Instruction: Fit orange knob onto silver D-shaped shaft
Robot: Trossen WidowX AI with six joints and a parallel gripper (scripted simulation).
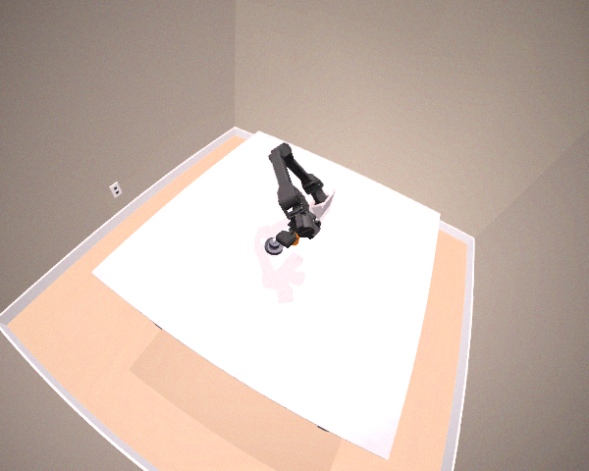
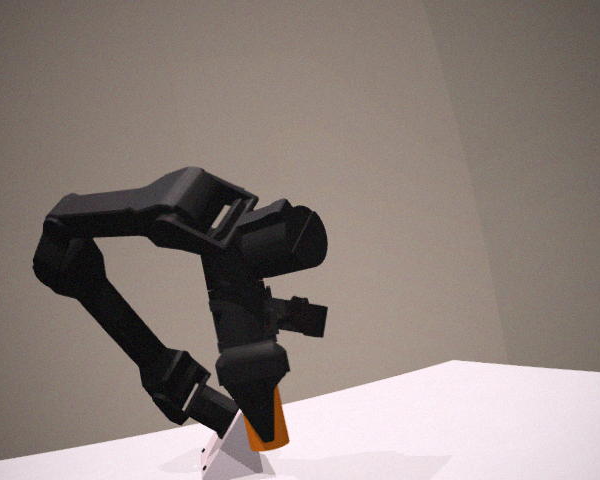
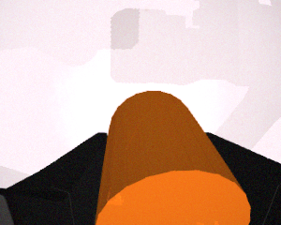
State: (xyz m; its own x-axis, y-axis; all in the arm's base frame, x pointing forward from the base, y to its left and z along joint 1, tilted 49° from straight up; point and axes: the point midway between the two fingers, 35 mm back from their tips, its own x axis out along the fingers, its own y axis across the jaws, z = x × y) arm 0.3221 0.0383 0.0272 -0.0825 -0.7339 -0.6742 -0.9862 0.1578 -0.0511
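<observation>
The pedestal with silver shaft is 90 mm below my gripper tip and 80 mm to the right of it. Round my gripper tip: orange knob (30 mm above).
</observation>
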